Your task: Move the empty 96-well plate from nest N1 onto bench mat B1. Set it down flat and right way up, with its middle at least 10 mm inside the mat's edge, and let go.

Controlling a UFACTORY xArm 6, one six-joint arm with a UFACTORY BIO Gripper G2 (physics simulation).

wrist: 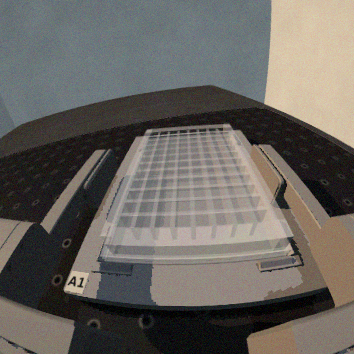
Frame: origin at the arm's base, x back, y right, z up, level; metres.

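Seen in the pictures: end effector, tool point: [182, 173].
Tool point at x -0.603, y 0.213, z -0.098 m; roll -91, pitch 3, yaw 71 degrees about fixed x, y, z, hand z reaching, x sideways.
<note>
Pixels of each thing's top centre, then the offset from my tool point to it. Level surfaces: height alone.
- clear 96-well plate, middle of its top: [189, 158] dx -0.010, dy +0.009, dz +0.002 m
- grey nest, middle of its top: [190, 172] dx -0.010, dy +0.009, dz -0.009 m
- dark bench deck, its level: dz -0.024 m
The clear 96-well plate [192, 195] sits flat and right way up in the grey nest [215, 284], which has an "A1" tag at its near left corner. The plate's long sides run away from the camera. My gripper [185, 172] is open, with one finger pad to the left of the plate and the other to its right. A gap shows between the plate and the left pad; the right pad looks nearer to the plate's side. Whether the pads are level with the plate's sides is hard to tell. Mat B1 does not show in the wrist view.
A dark bench deck [30, 182] with rows of round holes lies around the nest. A dark grey strip [150, 107] runs behind it, with a blue-grey wall [135, 50] and a cream wall [312, 65] beyond. Small corner stops stand at the nest's near end.
</note>
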